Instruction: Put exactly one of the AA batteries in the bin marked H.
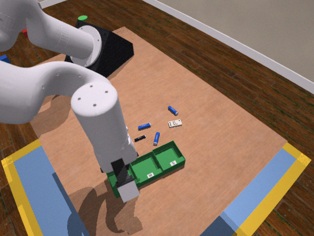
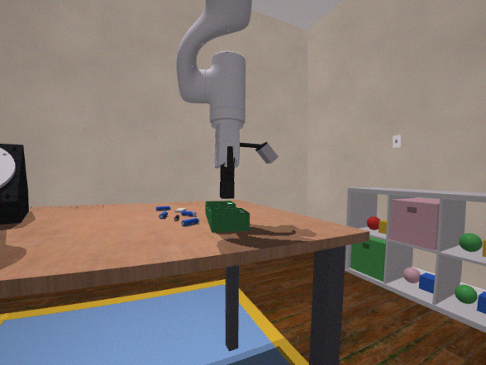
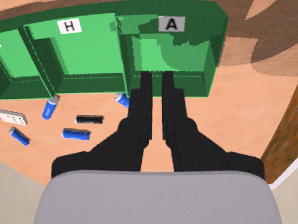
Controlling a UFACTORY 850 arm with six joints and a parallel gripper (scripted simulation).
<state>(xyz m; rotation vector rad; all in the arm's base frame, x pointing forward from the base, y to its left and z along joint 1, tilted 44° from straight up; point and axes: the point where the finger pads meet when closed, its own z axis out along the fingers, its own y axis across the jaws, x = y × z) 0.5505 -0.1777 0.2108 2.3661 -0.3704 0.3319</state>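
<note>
My gripper is now 7 cm to the right of the green three-compartment bin, 7 cm above it and 3 cm short of it. Also, from my hand: blue battery (8 cm below, 7 cm behind, 6 cm to the left); white domino (28 cm to the left, 8 cm below, 2 cm behind); thin black battery (14 cm to the left, 8 cm below, 8 cm behind).
</note>
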